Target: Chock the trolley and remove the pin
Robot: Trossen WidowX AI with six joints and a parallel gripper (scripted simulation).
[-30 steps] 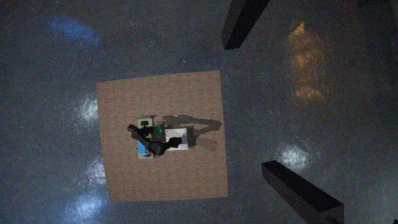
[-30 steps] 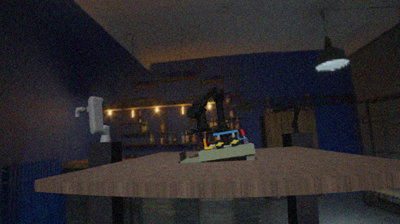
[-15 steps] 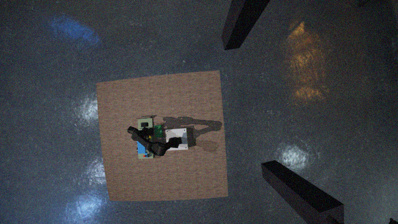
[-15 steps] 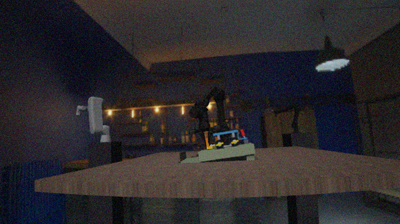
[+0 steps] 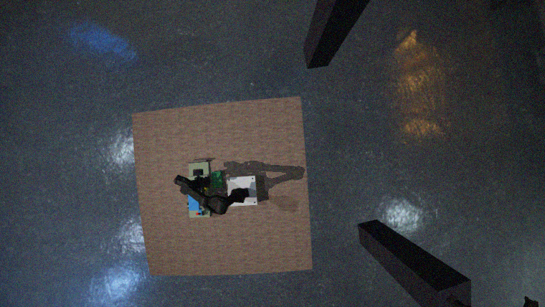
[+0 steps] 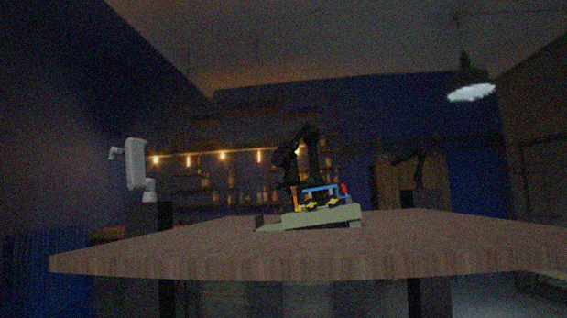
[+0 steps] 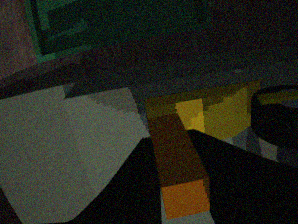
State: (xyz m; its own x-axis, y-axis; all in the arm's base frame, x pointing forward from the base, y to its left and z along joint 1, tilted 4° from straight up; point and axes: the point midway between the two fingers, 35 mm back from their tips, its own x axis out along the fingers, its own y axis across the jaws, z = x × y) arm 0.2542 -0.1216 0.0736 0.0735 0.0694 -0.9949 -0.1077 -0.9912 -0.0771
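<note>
My gripper tip is 2 cm to the right of the yellow chock and 1 cm above it. The rest, counted from my gripper tip: blue trolley 7 cm ahead, 10 cm to the left, 2 cm above; green tray 7 cm behind, 10 cm below; ramp 7 cm ahead, 9 cm to the left, 4 cm below.
</note>
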